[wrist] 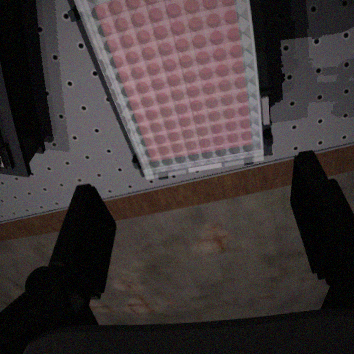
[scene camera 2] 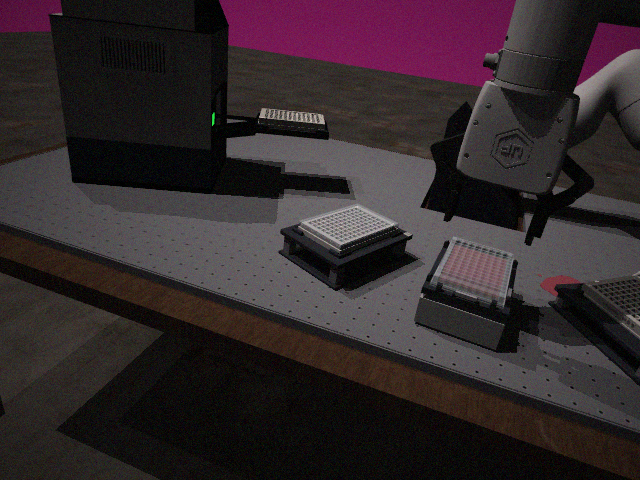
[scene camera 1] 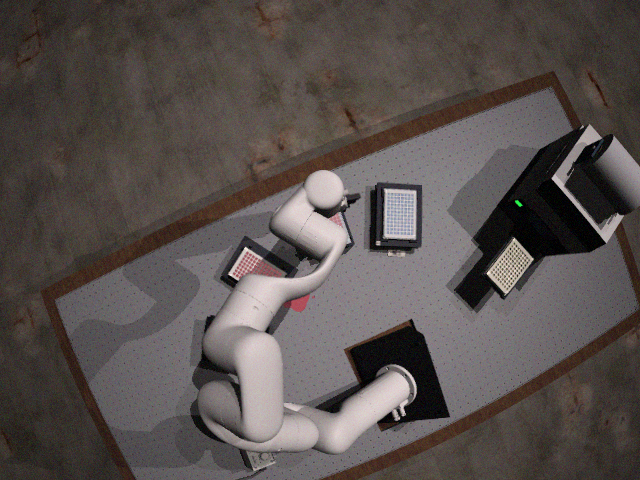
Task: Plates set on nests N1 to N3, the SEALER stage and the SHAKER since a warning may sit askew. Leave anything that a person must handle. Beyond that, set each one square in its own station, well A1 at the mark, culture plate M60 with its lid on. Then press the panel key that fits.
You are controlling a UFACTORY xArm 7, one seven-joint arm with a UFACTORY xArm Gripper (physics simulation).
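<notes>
My gripper (scene camera 1: 353, 198) (scene camera 2: 488, 230) (wrist: 194, 191) is open and empty, above and beside a pink-welled plate (scene camera 1: 338, 220) (scene camera 2: 478, 271) (wrist: 175, 80) under a clear lid. That plate sits on a grey block-like station (scene camera 2: 457, 317); my arm covers much of it in the overhead view. A pale plate (scene camera 1: 399, 214) (scene camera 2: 351, 226) lies on a dark raised nest (scene camera 1: 376, 222). A red-welled plate (scene camera 1: 248, 264) on another dark nest (scene camera 1: 245, 241) is partly hidden by my arm. A cream plate (scene camera 1: 509, 267) (scene camera 2: 292, 117) rests on the stage of the black machine. I cannot tell small tilts.
The tall machine (scene camera 1: 532, 198) (scene camera 2: 139, 93) shows a green light. A red patch (scene camera 1: 299, 302) (scene camera 2: 558, 284) lies on the table near the red-welled plate's nest. A small grey box (scene camera 1: 261, 458) with a dial shows beneath my arm. My arm's black base plate (scene camera 1: 429, 382) stands near the table edge.
</notes>
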